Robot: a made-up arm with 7 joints.
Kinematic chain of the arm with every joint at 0, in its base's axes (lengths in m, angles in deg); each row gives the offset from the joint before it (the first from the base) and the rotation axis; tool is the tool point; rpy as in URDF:
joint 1: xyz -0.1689 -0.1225 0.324 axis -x
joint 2: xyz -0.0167 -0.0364 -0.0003 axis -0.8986 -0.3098 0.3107
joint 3: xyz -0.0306 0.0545 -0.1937 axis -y
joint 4: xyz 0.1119 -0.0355 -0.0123 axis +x
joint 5: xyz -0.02 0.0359 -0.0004 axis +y
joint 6: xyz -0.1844 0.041 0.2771 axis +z
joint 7: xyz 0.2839 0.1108 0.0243 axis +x
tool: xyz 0.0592 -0.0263 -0.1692 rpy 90 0 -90
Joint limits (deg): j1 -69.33..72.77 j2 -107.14..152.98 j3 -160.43..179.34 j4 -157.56..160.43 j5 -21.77..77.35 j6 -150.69..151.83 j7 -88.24..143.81
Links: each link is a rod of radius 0.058 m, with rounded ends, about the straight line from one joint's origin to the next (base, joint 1, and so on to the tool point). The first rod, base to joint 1, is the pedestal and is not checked.
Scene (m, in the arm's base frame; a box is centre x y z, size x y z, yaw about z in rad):
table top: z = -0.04
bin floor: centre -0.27 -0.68 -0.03 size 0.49 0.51 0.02 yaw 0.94
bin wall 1: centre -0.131 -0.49 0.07 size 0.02 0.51 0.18 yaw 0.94
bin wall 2: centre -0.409 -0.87 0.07 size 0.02 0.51 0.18 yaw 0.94
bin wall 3: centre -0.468 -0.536 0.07 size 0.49 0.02 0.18 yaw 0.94
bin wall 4: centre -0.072 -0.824 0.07 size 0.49 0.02 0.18 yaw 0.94
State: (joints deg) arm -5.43 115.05 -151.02 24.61 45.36 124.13 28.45
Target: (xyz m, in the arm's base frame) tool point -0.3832 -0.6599 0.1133
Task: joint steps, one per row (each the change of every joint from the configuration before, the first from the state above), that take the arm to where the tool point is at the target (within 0.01 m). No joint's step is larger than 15 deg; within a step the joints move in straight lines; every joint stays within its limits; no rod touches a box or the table.
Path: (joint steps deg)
1: 14.45 3.43 -2.35 -8.76 -3.83 -5.21 -2.10
2: 14.46 3.42 -2.35 -8.76 -3.83 -5.21 -2.10
3: 14.45 3.43 -2.36 -8.77 -3.83 -5.20 -2.10
4: 14.45 3.43 -2.35 -8.76 -3.83 -5.21 -2.09
5: -3.01 -4.51 3.89 -12.75 11.24 -9.52 0.69
6: -3.01 -4.50 3.88 -12.75 11.25 -9.51 0.68
7: -3.01 -4.51 3.89 -12.75 11.24 -9.52 0.69
8: -3.01 -4.50 3.89 -12.75 11.25 -9.51 0.69
9: -8.71 -9.34 0.94 0.85 2.33 7.24 7.41

